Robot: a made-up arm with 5 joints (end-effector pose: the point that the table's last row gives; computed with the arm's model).
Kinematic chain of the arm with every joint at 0, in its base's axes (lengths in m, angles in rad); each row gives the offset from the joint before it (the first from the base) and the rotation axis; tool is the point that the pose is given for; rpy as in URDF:
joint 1: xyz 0 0 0.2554 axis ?
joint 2: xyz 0 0 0 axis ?
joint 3: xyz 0.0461 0 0.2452 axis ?
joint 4: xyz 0.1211 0 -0.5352 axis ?
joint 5: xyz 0.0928 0 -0.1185 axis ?
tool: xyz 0 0 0 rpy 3.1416 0 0
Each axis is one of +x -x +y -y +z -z.
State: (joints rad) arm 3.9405 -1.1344 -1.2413 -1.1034 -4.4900
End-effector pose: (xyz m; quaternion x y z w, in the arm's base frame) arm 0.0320 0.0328 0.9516 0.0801 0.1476 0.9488 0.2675
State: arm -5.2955 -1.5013 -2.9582 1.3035 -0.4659
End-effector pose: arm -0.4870 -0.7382 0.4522 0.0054 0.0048 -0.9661 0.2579
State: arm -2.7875 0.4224 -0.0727 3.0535 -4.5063
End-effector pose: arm -0.0131 -0.0048 0.0543 -0.0852 -0.0988 0.8676 0.4799
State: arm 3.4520 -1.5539 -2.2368 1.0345 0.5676
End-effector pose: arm 0.6721 0.2156 0.8035 -0.0246 -0.1899 0.4172 0.8884
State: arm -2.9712 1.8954 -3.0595 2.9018 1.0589
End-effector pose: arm -0.6158 -0.1060 -0.0388 0.2775 0.5830 0.4403 0.6238
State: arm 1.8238 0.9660 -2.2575 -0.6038 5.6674
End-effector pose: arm -0.2149 0.8312 0.4515 -0.2007 -0.5480 -0.6684 0.4612
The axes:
joint 1: +z
joint 2: +y
joint 3: +y
joint 4: +y
joint 5: -z

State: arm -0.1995 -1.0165 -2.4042 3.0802 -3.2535
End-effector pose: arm -0.3147 0.0636 0.8241 0.0431 0.9846 -0.0263 0.1674
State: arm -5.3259 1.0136 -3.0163 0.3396 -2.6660
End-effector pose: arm 0.4475 0.6355 0.7833 -0.1607 0.6543 0.4853 0.5573
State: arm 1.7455 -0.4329 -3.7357 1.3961 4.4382
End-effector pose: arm 0.1087 -0.6159 0.8146 -0.0408 0.1789 0.9818 0.0489
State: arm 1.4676 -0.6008 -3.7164 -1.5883 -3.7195
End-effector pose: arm -0.0617 -0.5954 0.4336 0.8384 -0.5118 0.0808 0.1694
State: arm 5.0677 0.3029 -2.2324 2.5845 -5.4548
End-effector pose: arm 0.2008 -0.5411 0.6265 -0.4940 0.8078 0.3157 0.0619
